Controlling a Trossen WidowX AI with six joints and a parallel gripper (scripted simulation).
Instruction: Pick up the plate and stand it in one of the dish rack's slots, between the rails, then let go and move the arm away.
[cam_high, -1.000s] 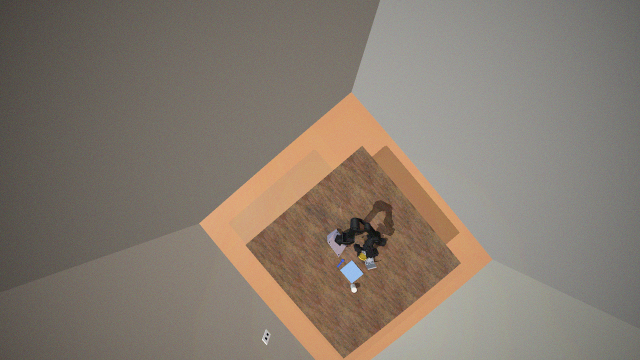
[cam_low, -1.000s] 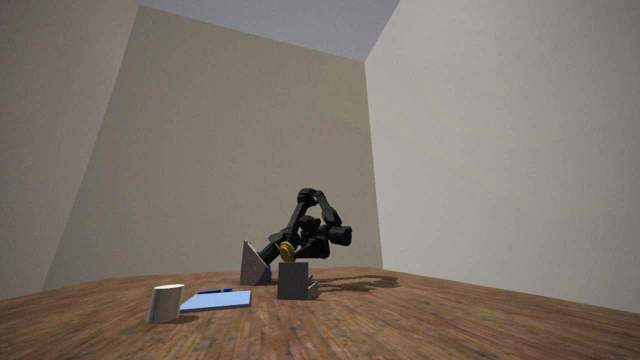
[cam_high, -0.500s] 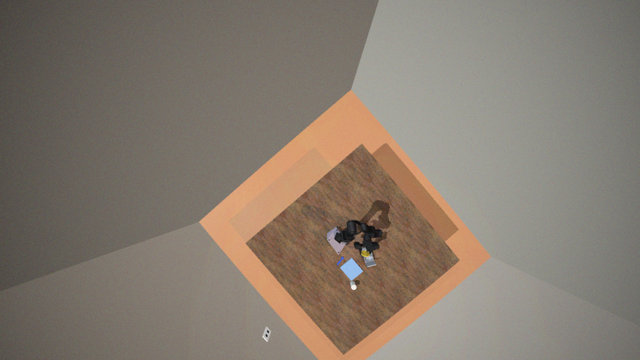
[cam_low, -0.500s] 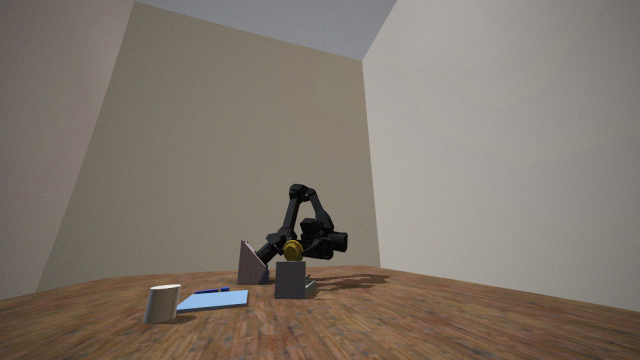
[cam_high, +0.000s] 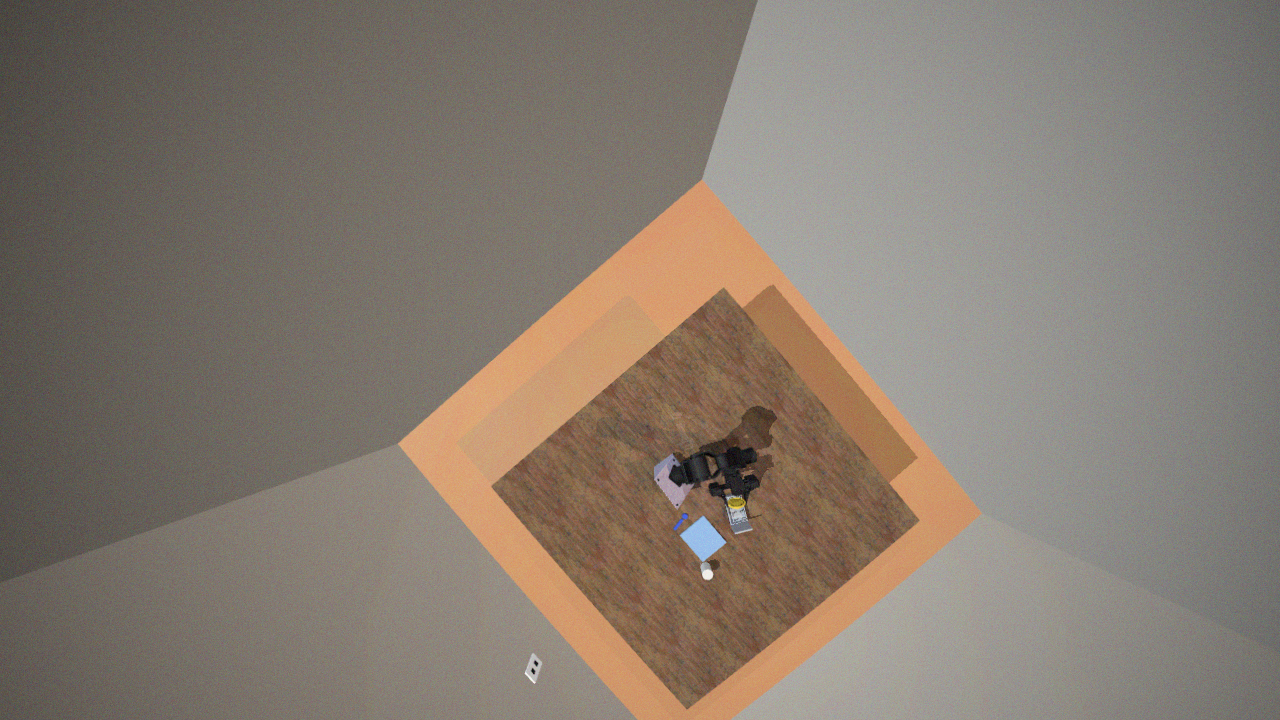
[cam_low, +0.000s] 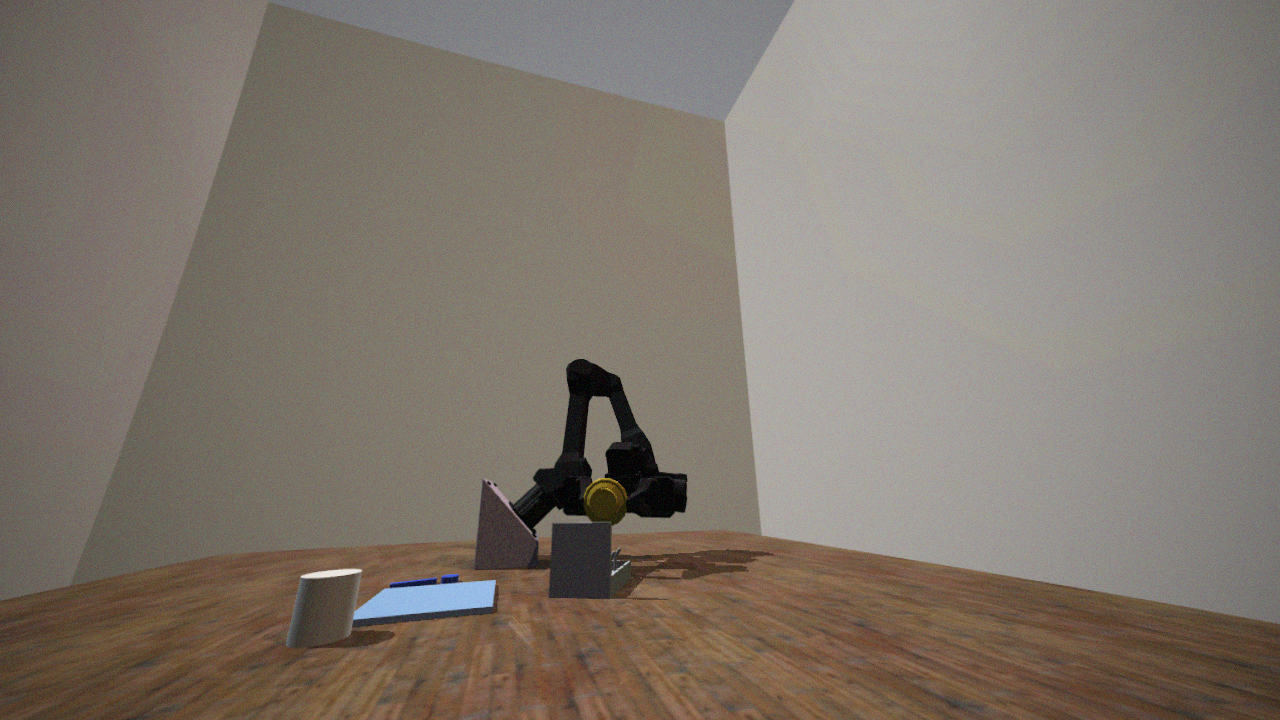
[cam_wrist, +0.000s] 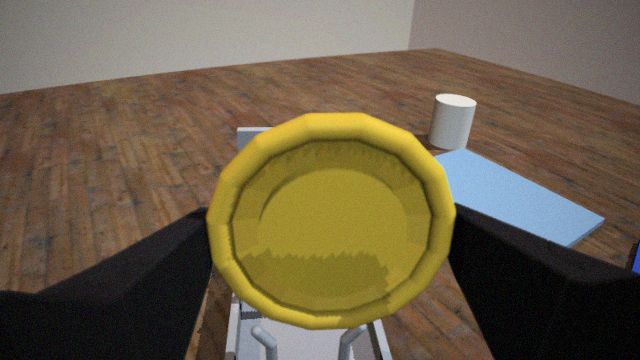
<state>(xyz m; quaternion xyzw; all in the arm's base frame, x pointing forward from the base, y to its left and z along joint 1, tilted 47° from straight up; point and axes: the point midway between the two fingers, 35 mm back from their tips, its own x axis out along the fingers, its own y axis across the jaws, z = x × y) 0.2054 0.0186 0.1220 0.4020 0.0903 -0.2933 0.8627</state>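
Now: the dish rack 80 mm below my gripper tip, 50 mm ahead of it and 30 mm to the right of it. The rest, counted from my gripper tip: yellow plate 10 mm behind; then blue bar 220 mm to the right, 100 mm below, 80 mm behind; then light blue mat 220 mm to the right, 100 mm below, 40 mm ahead.
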